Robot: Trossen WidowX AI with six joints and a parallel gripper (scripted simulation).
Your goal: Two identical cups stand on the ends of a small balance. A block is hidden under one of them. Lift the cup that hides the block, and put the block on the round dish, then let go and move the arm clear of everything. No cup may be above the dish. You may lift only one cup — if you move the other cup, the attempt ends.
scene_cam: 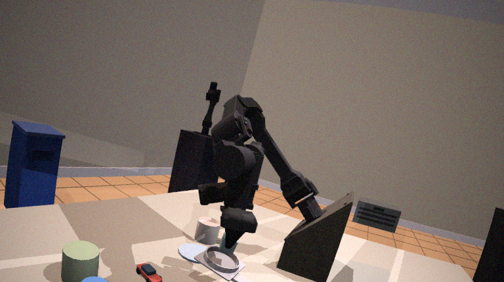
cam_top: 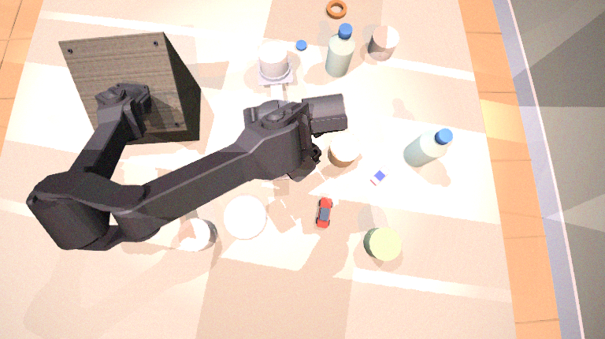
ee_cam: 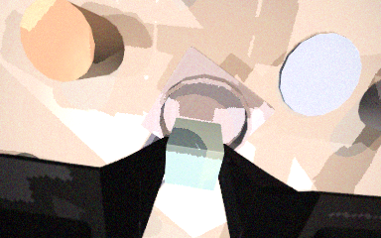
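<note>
Now: gripper tip 90 mm past the round dish, 130 mm to the left of it and 120 mm above it. Also, from my gripper tip: tan cylinder: 150 mm ahead, 40 mm to the left, 80 mm below; then teal block: right at my gripper tip; then small balance: 20 mm behind, 120 mm to the left, 100 mm below.
</note>
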